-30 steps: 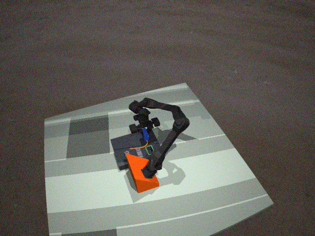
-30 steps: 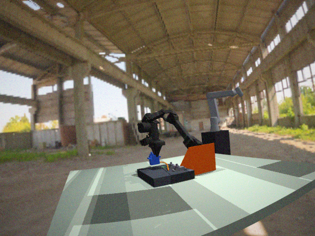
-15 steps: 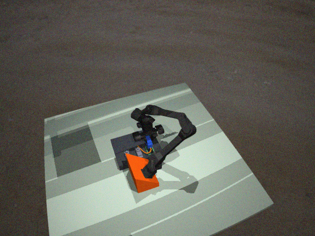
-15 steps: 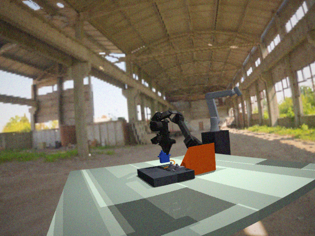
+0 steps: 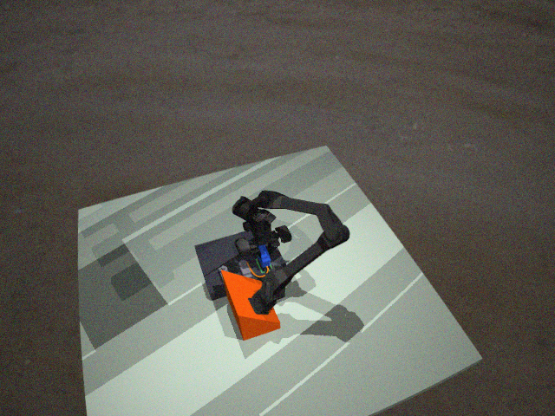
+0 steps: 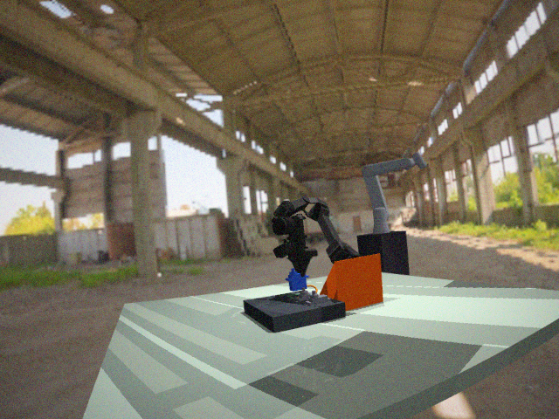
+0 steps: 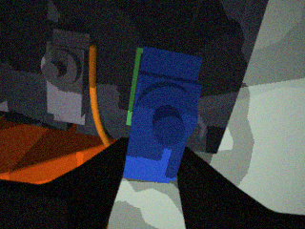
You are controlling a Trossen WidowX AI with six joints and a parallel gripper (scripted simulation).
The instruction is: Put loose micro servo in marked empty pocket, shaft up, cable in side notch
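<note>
Right now my gripper tip is 13 cm short of the dark grey deck, 9 cm above it and 6 cm to the right of it.
</note>
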